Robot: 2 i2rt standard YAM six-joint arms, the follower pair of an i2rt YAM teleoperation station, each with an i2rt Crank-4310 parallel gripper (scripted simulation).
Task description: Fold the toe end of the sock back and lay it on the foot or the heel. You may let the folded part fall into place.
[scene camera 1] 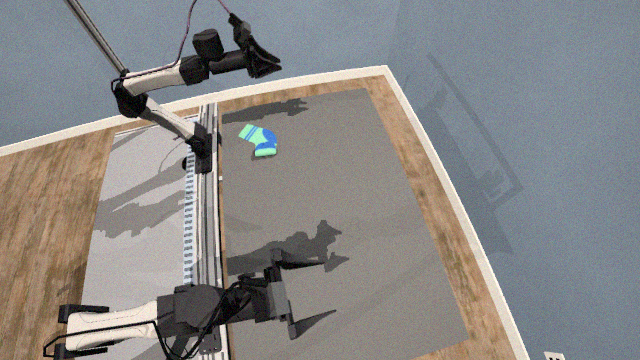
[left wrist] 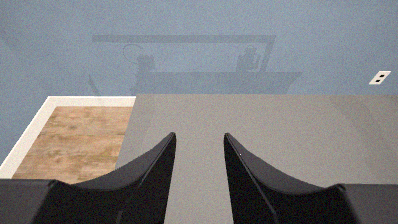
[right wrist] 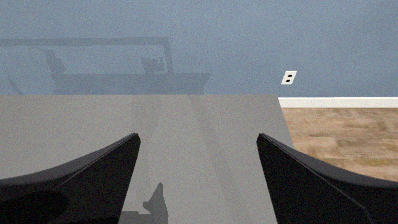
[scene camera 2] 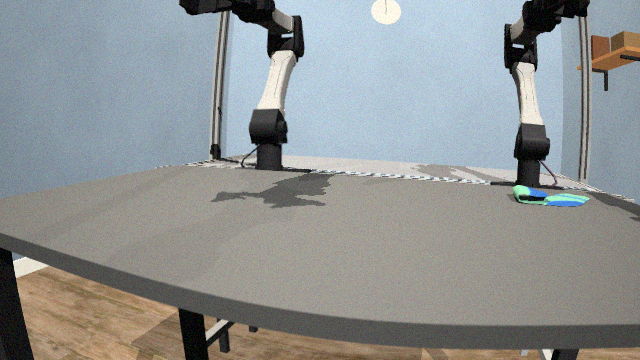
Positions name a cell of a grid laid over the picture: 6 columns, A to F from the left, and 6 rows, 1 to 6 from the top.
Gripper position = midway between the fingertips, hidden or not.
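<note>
I can see a mint-green sock (scene camera 2: F4) (scene camera 1: C3). My left gripper (scene camera 1: C2) (left wrist: D4) is in sight too, and so is my right gripper (scene camera 1: D5) (right wrist: C4).
</note>
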